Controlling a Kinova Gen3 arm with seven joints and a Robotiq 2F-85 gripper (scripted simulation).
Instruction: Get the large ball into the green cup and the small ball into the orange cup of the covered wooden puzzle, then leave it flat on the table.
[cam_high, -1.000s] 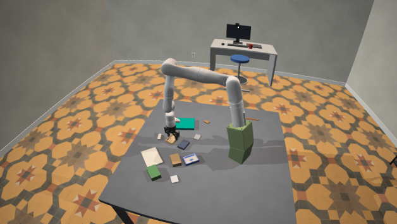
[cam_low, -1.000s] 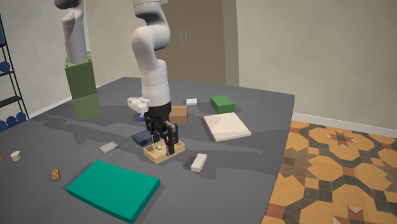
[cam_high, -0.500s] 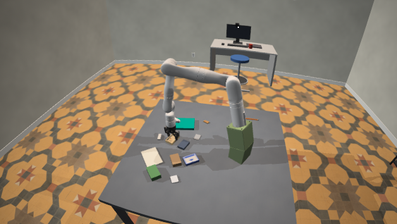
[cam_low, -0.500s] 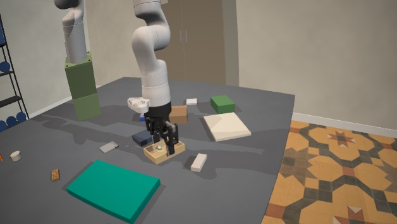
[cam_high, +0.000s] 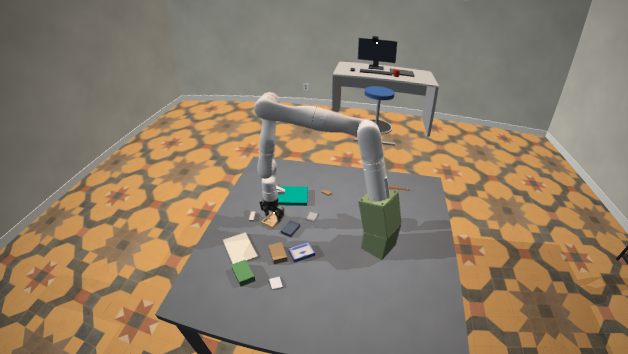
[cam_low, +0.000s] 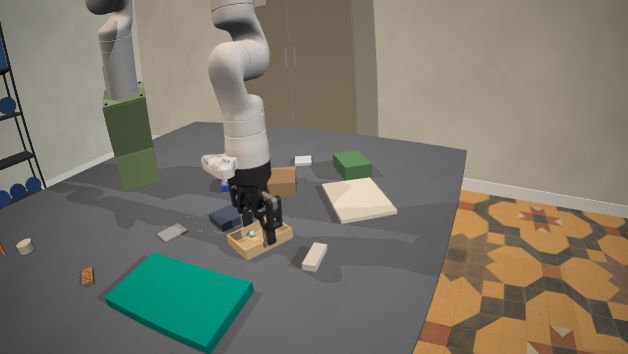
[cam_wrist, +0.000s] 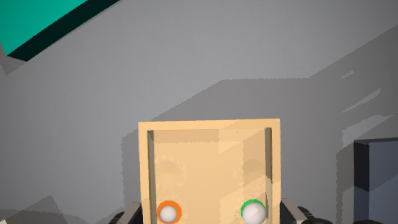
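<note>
Now: the covered wooden puzzle 2 cm below my hand. Also, from my hand: small white block: 12 cm ahead, 2 cm to the right, 2 cm below; then dark blue block: 10 cm behind, 6 cm to the left, 2 cm below; then grey tile: 20 cm behind, 4 cm to the right, 2 cm below.
</note>
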